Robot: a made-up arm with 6 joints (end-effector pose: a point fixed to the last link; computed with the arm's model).
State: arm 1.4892 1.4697 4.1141 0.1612 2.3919 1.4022
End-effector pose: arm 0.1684 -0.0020 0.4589 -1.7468 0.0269 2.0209
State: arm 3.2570 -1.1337 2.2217 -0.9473 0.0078 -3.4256
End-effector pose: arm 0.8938 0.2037 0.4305 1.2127 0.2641 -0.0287
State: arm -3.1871 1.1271 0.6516 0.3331 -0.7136 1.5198
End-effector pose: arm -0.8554 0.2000 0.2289 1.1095 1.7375 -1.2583
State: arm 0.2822 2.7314 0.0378 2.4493 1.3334 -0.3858
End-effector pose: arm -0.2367 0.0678 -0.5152 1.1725 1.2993 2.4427
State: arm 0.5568 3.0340 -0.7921 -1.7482 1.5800 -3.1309
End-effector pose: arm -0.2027 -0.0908 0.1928 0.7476 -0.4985 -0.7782
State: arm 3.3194 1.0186 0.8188 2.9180 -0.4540 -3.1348
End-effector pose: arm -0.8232 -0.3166 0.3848 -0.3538 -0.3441 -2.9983
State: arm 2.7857 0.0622 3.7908 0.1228 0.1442 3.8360
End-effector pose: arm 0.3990 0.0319 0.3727 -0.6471 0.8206 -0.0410
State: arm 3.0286 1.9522 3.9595 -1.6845 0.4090 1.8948
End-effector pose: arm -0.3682 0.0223 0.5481 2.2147 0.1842 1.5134
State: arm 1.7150 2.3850 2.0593 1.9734 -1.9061 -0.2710
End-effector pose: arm -0.1836 0.8004 -0.1283 -1.4899 -0.3255 -0.4149
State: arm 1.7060 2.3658 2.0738 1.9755 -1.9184 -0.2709
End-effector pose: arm -0.1776 0.8080 -0.1053 -1.4561 -0.3018 -0.4343
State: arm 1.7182 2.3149 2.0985 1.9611 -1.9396 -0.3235
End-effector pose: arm -0.1872 0.8199 -0.0495 -1.3306 -0.2669 -0.4254
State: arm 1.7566 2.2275 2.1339 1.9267 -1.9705 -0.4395
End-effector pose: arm -0.2161 0.8286 0.0444 -1.1002 -0.2171 -0.3809
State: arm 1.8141 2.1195 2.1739 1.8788 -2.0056 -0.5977
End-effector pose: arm -0.2572 0.8219 0.1592 -0.8101 -0.1525 -0.3111
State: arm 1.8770 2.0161 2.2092 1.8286 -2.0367 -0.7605
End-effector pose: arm -0.2979 0.7982 0.2663 -0.5311 -0.0811 -0.2359
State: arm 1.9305 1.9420 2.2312 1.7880 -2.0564 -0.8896
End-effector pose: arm -0.3290 0.7707 0.3399 -0.3279 -0.0220 -0.1731
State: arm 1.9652 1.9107 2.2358 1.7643 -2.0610 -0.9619
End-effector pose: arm -0.3495 0.7546 0.3687 -0.2328 0.0047 -0.1302
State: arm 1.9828 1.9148 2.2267 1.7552 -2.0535 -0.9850
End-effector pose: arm -0.3627 0.7520 0.3619 -0.2256 -0.0006 -0.1029
